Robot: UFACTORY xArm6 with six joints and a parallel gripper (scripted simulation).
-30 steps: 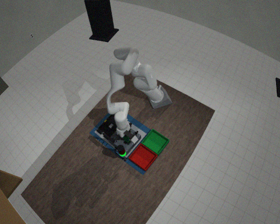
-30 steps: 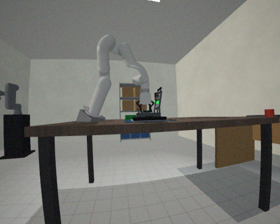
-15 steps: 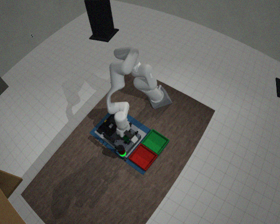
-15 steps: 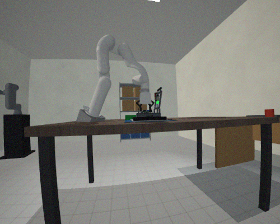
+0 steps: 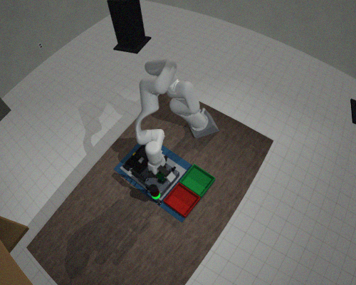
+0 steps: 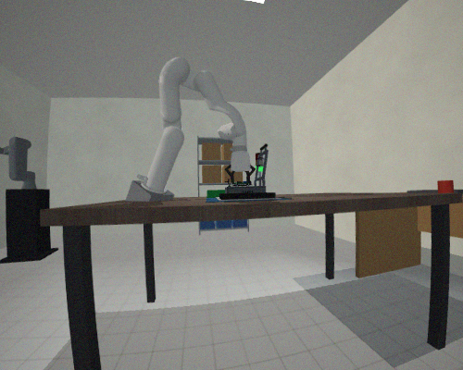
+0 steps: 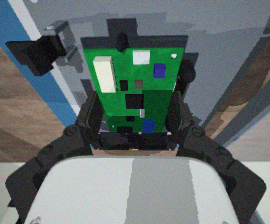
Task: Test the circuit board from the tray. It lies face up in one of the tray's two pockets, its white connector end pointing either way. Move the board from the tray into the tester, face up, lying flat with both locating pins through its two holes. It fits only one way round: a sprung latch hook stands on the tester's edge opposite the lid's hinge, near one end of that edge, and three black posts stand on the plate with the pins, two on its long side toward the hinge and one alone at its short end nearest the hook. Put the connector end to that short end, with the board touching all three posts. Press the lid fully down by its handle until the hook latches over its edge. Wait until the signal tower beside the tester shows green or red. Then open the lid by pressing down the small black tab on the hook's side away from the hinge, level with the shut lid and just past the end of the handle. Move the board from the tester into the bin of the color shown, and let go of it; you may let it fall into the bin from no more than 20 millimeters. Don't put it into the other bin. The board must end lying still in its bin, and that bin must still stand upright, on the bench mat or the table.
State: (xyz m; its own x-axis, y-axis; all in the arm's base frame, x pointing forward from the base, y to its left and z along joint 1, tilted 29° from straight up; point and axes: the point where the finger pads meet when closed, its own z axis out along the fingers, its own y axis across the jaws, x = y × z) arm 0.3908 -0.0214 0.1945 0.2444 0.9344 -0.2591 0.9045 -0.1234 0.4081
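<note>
Now: the tester plate 20 mm below my hand and 10 mm ahead of it. Also, from my hand: tester lid (110 mm ahead, 100 mm above, 30 mm to the right); black latch block (70 mm to the left, 40 mm behind); green circuit board (10 mm below).
</note>
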